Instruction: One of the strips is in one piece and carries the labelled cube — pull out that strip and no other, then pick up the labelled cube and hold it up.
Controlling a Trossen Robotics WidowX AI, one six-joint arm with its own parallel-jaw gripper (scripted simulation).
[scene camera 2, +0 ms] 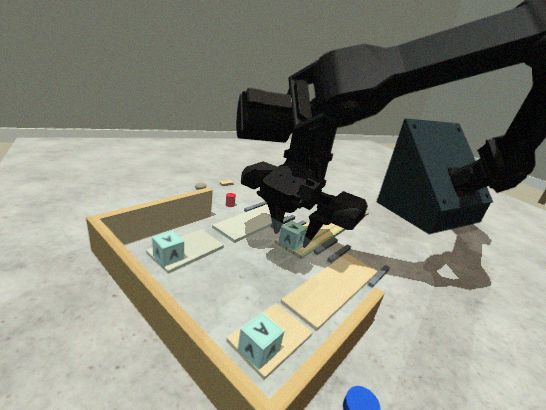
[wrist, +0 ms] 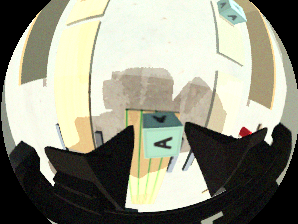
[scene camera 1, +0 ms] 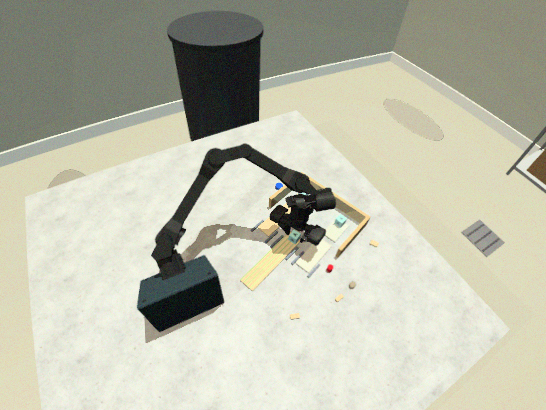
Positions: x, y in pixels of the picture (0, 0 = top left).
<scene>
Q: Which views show my gripper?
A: Scene camera 2, the wrist view and scene camera 1: all of them.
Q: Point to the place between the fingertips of my gripper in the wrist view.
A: At 160, 128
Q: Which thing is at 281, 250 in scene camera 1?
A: A striped strip.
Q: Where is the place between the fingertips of my gripper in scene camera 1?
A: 294, 238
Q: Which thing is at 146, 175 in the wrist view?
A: A striped strip.
</scene>
